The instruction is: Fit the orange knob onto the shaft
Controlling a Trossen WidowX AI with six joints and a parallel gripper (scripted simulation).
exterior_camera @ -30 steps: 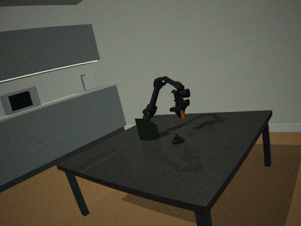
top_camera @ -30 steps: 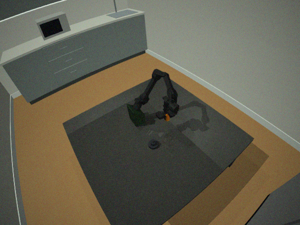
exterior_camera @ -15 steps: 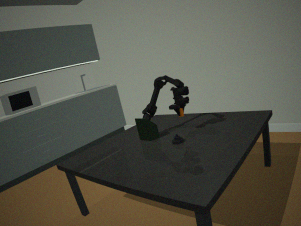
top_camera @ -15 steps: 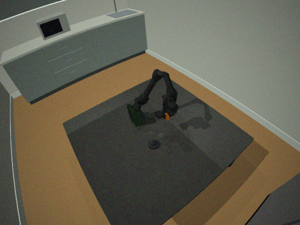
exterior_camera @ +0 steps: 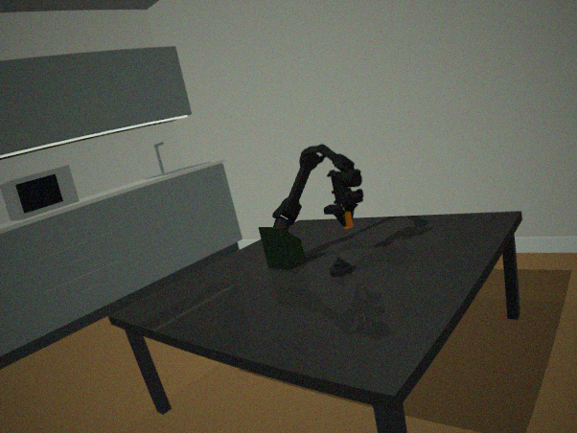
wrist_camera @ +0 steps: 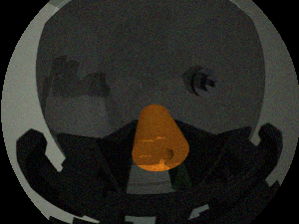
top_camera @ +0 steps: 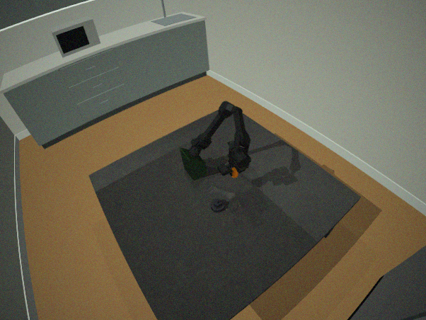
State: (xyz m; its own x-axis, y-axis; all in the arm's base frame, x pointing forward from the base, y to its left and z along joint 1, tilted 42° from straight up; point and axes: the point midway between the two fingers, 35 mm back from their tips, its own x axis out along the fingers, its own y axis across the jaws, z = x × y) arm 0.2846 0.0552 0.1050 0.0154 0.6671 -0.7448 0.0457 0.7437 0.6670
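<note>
My gripper tip is 5 cm short of the dark round pedestal, 15 cm to the left of it and 10 cm above it. The rest, counted from my gripper tip: orange knob: 2 cm above.
</note>
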